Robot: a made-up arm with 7 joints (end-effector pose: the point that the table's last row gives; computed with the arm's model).
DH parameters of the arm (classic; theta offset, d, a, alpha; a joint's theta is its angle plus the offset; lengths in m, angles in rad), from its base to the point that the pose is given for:
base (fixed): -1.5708 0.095 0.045 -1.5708
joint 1: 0 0.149 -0.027 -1.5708
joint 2: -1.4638 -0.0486 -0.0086 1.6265
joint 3: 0 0.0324 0.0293 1.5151
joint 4: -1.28 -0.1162 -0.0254 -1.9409
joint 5: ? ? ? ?
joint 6: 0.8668 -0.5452 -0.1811 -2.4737
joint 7: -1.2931 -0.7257 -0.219 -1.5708
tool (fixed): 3.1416 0.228 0 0
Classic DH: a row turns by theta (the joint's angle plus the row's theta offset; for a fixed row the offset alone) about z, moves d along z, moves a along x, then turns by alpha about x.
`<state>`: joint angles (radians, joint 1 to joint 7).
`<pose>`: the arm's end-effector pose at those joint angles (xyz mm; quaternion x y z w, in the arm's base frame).
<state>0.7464 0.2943 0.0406 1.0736 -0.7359 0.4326 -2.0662</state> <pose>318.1 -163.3 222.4 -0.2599 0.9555 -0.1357 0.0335</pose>
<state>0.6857 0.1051 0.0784 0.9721 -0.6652 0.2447 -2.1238</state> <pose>376.4 -109.4 186.3 0.3602 -0.9215 0.1419 0.0306</pose>
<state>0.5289 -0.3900 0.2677 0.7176 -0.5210 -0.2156 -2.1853</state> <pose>406.8 39.9 43.0 0.5807 -0.7362 0.2161 0.2722</pose>
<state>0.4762 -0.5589 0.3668 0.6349 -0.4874 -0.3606 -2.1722</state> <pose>381.6 67.4 -11.8 0.6214 -0.6336 0.2700 0.3736</pose>
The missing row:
joint 5: -1.004 0.0011 -0.0118 -2.2373
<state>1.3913 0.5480 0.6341 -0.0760 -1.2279 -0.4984 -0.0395</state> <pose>656.5 276.8 -154.2 0.3771 0.3222 0.3176 0.8082</pose>
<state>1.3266 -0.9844 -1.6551 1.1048 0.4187 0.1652 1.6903</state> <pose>174.4 -458.9 846.9 0.1192 -0.3527 0.2612 0.8906</pose>
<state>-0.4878 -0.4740 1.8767 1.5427 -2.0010 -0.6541 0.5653</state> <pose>-207.5 669.2 -38.1 -0.1713 0.3452 0.8599 0.3347</pose>
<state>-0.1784 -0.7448 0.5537 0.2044 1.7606 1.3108 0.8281</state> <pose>490.6 -579.8 -224.6 -0.0198 0.5929 -0.2260 0.7727</pose>
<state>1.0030 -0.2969 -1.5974 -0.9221 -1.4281 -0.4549 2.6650</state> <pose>329.7 -324.4 -283.9 0.5889 0.7266 0.1286 0.3297</pose>
